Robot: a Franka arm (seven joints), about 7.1 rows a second.
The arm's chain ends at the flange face. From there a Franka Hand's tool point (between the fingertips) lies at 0.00 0.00 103.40 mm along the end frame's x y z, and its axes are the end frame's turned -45 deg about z.
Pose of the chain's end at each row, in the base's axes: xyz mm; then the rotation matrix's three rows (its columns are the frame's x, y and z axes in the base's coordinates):
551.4 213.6 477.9; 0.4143 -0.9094 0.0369; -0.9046 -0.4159 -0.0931; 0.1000 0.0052 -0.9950
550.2 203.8 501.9; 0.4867 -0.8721 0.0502; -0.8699 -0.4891 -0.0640; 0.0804 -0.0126 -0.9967
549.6 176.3 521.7; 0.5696 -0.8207 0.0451; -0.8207 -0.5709 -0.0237; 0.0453 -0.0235 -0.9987
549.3 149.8 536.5; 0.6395 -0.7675 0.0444; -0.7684 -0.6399 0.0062; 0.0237 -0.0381 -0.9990
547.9 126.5 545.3; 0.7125 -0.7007 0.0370; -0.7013 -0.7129 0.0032; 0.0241 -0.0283 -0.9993
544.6 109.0 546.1; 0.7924 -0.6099 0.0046; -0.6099 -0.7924 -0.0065; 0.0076 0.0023 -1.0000
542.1 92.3 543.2; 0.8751 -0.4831 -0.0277; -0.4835 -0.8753 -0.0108; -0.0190 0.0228 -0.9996
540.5 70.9 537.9; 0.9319 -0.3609 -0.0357; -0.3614 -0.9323 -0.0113; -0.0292 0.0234 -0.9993
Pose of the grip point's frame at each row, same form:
555.2 204.0 375.0; 0.9360 -0.3501 0.0369; -0.3456 -0.9337 -0.0931; 0.0670 0.0744 -0.9950
555.4 197.2 398.8; 0.9608 -0.2725 0.0502; -0.2693 -0.9610 -0.0640; 0.0658 0.0479 -0.9967
554.3 173.8 418.4; 0.9831 -0.1776 0.0451; -0.1766 -0.9840 -0.0237; 0.0486 0.0154 -0.9987
553.9 150.4 433.2; 0.9949 -0.0905 0.0444; -0.0909 -0.9958 0.0062; 0.0437 -0.0102 -0.9990
551.7 126.8 442.0; 0.9993 0.0083 0.0370; 0.0082 -1.0000 0.0032; 0.0371 -0.0030 -0.9993
545.1 108.3 442.7; 0.9916 0.1290 0.0046; 0.1290 -0.9916 -0.0065; 0.0037 0.0070 -1.0000
539.2 91.2 439.8; 0.9604 0.2772 -0.0277; 0.2770 -0.9608 -0.0108; -0.0296 0.0027 -0.9996
536.8 69.7 434.6; 0.9141 0.4038 -0.0357; 0.4037 -0.9148 -0.0113; -0.0372 -0.0041 -0.9993

